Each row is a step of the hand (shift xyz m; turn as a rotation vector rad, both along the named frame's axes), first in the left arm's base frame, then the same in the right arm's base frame.
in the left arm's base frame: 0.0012 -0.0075 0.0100 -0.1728 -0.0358 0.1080
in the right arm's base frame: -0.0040 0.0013 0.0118 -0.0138 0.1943 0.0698
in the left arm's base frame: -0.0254 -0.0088 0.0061 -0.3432 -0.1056 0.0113
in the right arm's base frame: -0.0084 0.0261 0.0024 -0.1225 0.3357 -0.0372
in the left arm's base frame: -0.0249 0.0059 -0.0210 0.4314 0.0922 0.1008
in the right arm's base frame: -0.0027 0.0189 -0.0270 0.1508 -0.3934 0.1652
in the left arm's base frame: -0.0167 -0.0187 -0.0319 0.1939 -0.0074 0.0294
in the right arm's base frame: -0.0288 0.0084 -0.0273 0.0165 -0.1806 0.0751
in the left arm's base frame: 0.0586 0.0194 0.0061 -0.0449 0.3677 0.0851
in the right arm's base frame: 0.0247 -0.0553 0.0133 0.3716 0.0633 -0.0485
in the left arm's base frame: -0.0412 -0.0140 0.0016 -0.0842 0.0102 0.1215
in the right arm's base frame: -0.0159 0.0404 -0.0038 0.0407 0.1116 0.0886
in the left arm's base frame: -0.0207 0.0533 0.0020 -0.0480 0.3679 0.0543
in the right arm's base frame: 0.0496 0.0204 -0.0199 0.3621 0.0587 -0.0776
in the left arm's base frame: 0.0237 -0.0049 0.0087 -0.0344 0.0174 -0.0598
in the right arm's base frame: -0.0002 -0.0208 0.0151 -0.0044 0.0185 -0.0686
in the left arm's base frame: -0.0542 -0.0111 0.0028 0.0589 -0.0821 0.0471
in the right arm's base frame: -0.0137 0.0532 -0.0067 -0.0590 -0.0451 0.0831
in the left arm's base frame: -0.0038 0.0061 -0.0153 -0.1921 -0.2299 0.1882
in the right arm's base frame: 0.0008 -0.0001 -0.0169 -0.1748 0.2335 0.2003
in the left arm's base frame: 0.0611 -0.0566 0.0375 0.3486 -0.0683 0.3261
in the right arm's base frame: -0.0376 -0.0497 0.0668 0.0614 -0.2568 0.4035
